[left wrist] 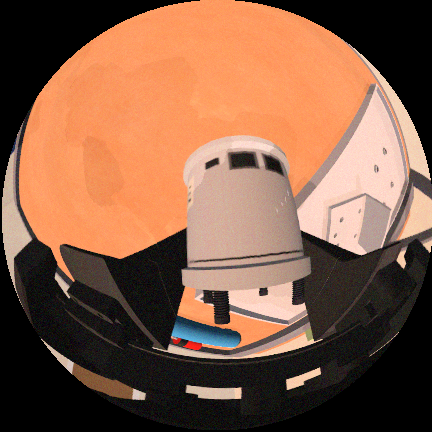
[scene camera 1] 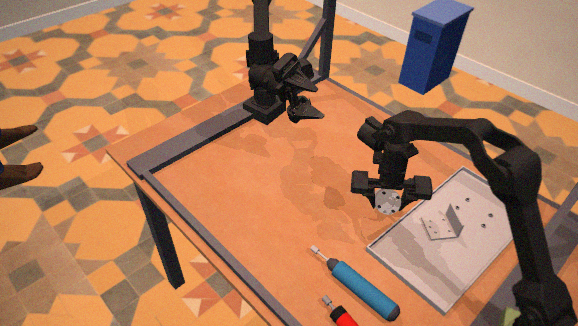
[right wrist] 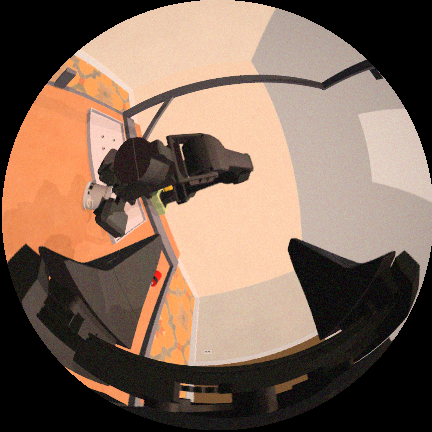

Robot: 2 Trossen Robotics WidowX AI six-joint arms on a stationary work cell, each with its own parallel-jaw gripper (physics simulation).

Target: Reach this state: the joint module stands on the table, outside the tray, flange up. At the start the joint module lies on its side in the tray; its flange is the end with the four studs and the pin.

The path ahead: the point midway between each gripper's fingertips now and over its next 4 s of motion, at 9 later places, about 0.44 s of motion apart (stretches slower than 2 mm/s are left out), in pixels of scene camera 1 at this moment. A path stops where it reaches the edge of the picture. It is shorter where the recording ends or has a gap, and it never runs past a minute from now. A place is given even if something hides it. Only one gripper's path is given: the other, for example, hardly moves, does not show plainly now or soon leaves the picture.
My left gripper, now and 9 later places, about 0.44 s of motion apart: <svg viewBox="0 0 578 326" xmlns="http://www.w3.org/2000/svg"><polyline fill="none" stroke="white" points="386,208 387,205 387,203 386,202 385,202 385,202 384,197 384,194 384,194 387,180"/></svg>
